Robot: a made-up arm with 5 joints. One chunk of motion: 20 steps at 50 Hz.
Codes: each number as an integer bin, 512 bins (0 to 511) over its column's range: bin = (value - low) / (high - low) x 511, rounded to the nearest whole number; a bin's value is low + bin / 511 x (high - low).
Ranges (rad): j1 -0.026..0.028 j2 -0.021..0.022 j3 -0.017..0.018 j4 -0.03..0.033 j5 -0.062..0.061
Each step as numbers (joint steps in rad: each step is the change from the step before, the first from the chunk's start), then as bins.
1 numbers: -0.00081 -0.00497 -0.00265 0.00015 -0.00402
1 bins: 238 190 210 245 241
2 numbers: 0.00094 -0.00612 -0.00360 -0.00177 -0.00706
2 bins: 255 177 196 229 228
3 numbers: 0.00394 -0.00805 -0.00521 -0.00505 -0.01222
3 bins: 283 154 172 202 207
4 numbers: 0.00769 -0.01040 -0.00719 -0.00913 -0.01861
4 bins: 319 126 143 169 180
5 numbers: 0.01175 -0.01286 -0.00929 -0.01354 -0.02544
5 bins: 357 97 113 134 152
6 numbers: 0.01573 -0.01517 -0.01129 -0.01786 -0.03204
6 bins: 395 69 83 98 124
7 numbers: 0.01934 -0.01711 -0.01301 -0.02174 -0.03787
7 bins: 429 46 58 67 100
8 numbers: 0.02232 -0.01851 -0.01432 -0.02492 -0.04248
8 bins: 457 30 39 41 81
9 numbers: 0.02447 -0.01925 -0.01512 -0.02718 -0.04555
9 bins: 478 21 27 23 68
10 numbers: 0.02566 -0.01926 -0.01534 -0.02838 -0.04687
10 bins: 489 21 24 13 63
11 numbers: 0.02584 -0.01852 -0.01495 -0.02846 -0.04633
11 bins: 491 29 30 12 65
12 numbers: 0.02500 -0.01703 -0.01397 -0.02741 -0.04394
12 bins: 483 47 44 21 75
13 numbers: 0.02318 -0.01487 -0.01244 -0.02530 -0.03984
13 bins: 465 73 67 38 92
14 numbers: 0.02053 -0.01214 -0.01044 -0.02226 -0.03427
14 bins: 440 105 96 63 115
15 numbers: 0.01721 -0.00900 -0.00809 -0.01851 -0.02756
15 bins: 409 143 130 93 143
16 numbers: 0.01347 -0.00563 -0.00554 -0.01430 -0.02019
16 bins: 374 183 167 127 174
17 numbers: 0.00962 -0.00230 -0.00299 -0.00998 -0.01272
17 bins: 337 222 205 162 205
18 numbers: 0.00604 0.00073 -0.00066 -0.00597 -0.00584
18 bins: 303 258 239 195 233
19 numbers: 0.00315 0.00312 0.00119 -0.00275 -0.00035
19 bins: 276 287 266 221 256
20 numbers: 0.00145 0.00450 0.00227 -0.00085 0.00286
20 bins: 260 303 281 236 269
